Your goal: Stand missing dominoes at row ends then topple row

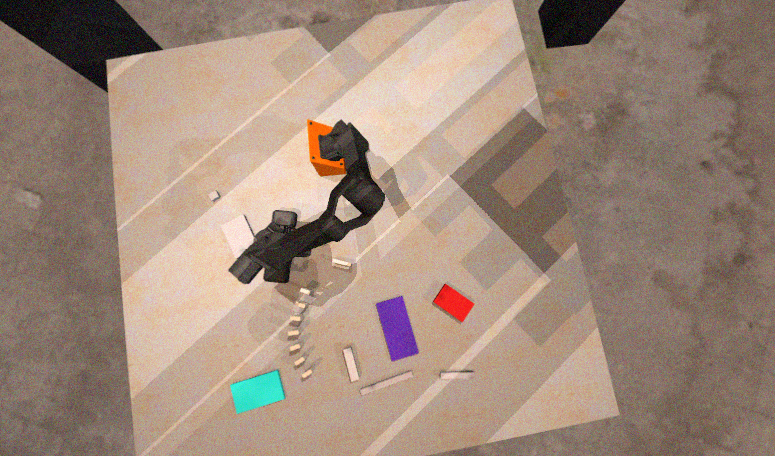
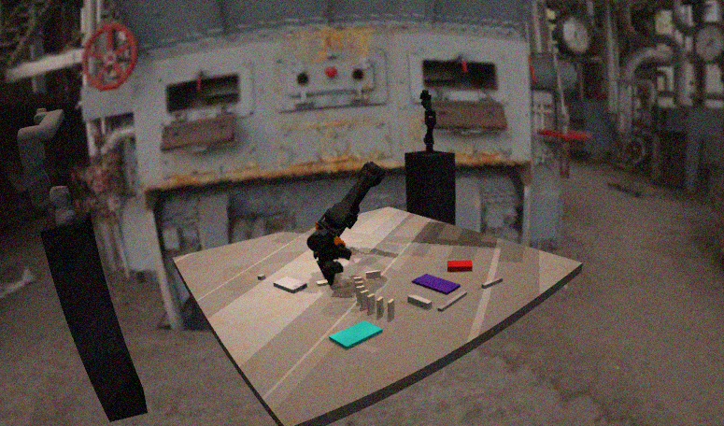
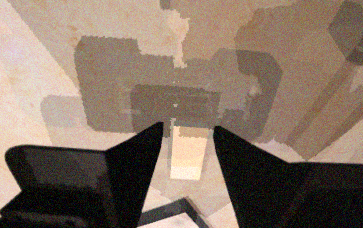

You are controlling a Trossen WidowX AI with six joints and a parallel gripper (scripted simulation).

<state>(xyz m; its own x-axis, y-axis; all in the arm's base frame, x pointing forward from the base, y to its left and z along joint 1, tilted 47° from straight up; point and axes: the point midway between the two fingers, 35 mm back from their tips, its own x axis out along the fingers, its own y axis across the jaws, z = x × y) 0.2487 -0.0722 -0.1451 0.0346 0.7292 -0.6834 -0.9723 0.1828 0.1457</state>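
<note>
My gripper tip is now 13 cm to the left of the grey slab, 5 cm past it and 1 cm below it. Round my gripper tip: teal tile: 37 cm ahead, 12 cm to the right, 1 cm above; then purple tile: 28 cm to the left, 26 cm ahead; then small cube: 20 cm to the right, 18 cm behind, 1 cm above.
</note>
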